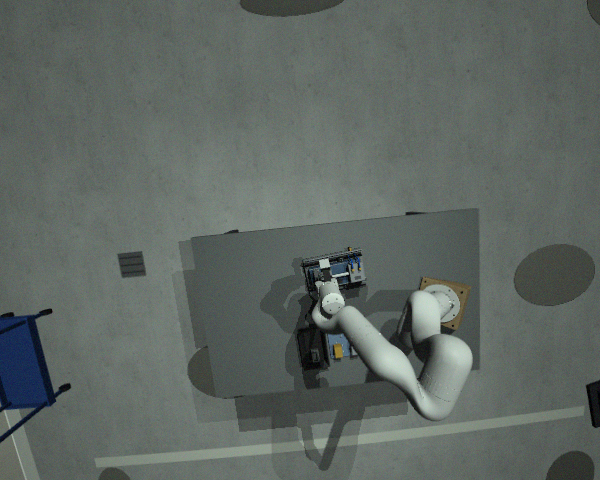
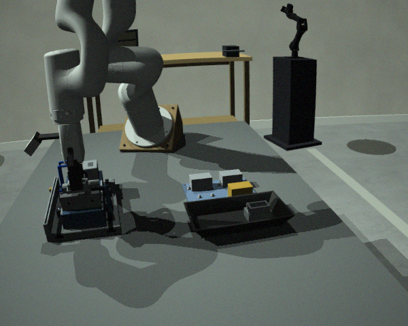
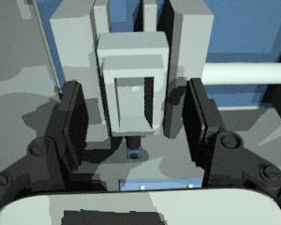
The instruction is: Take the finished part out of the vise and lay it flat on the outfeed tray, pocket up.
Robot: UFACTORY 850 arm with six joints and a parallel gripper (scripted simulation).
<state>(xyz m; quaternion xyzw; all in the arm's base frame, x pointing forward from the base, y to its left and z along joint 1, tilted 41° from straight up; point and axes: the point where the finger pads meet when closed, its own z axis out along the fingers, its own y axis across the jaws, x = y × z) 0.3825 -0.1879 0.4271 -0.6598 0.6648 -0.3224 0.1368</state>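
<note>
Right now my hand is 80 mm past the white screw rod, 10 mm to the right of it and 50 mm above it. From my hand the other things lie so: yellow block (50 mm ahead, 420 mm to the left, 100 mm below); blue plate (390 mm to the left, 120 mm below).
</note>
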